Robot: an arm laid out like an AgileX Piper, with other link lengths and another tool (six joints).
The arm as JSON. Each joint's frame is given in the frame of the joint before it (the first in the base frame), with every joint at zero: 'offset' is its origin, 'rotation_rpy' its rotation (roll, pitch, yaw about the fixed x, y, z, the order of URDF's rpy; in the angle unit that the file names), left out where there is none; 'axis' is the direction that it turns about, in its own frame. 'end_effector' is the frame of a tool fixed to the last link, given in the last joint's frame.
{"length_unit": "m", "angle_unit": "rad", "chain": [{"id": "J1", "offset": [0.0, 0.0, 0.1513], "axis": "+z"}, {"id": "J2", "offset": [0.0, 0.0, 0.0], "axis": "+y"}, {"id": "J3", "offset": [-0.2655, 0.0, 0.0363], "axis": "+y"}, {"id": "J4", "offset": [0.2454, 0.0, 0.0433], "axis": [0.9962, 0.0, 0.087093]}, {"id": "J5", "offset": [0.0, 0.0, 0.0], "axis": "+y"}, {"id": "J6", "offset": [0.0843, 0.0, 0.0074], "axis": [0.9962, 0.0, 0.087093]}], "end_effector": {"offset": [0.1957, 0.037, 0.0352], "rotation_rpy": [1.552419, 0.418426, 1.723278]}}
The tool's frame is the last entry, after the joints.
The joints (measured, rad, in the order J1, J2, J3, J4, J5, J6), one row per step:
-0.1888 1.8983 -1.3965 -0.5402 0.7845 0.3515
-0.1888 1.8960 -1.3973 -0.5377 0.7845 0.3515
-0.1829 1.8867 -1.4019 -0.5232 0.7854 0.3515
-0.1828 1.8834 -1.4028 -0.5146 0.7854 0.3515
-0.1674 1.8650 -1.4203 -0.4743 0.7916 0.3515
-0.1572 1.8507 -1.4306 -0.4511 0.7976 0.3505
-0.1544 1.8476 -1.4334 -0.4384 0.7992 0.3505
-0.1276 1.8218 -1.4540 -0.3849 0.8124 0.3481
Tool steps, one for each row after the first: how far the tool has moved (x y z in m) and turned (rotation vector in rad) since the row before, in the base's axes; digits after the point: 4 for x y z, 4 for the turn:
0.0005 0.0003 0.0013 0.0017 -0.0035 -0.0010
0.0029 0.0048 0.0053 0.0105 -0.0153 -0.0002
0.0006 0.0014 0.0015 0.0070 -0.0056 -0.0032
0.0076 0.0128 0.0128 0.0306 -0.0363 -0.0021
0.0040 0.0080 0.0092 0.0172 -0.0220 0.0007
0.0011 0.0034 0.0018 0.0110 -0.0062 -0.0020
0.0075 0.0211 0.0169 0.0432 -0.0401 0.0078

